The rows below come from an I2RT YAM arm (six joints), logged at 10 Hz.
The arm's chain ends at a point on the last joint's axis. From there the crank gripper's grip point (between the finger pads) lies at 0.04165 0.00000 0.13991 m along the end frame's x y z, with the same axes.
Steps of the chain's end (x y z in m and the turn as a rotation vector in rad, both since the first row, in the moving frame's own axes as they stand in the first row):
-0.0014 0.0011 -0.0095 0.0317 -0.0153 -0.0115
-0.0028 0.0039 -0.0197 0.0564 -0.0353 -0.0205
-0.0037 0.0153 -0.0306 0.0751 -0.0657 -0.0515
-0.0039 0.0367 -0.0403 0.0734 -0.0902 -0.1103
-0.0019 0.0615 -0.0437 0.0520 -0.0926 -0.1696
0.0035 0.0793 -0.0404 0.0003 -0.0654 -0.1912
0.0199 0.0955 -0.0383 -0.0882 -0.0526 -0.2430
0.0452 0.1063 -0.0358 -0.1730 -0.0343 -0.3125
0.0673 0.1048 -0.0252 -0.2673 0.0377 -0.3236
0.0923 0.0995 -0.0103 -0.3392 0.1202 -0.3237
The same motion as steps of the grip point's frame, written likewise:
-0.0036 -0.0038 -0.0090 0.0317 -0.0153 -0.0115
-0.0079 -0.0048 -0.0186 0.0564 -0.0353 -0.0205
-0.0133 0.0028 -0.0286 0.0751 -0.0657 -0.0515
-0.0175 0.0225 -0.0377 0.0734 -0.0902 -0.1103
-0.0162 0.0483 -0.0408 0.0520 -0.0926 -0.1696
-0.0064 0.0722 -0.0380 0.0003 -0.0654 -0.1912
0.0128 0.0987 -0.0364 -0.0882 -0.0526 -0.2430
0.0422 0.1181 -0.0354 -0.1730 -0.0343 -0.3125
0.0762 0.1270 -0.0300 -0.2673 0.0377 -0.3236
0.1136 0.1287 -0.0218 -0.3392 0.1202 -0.3237

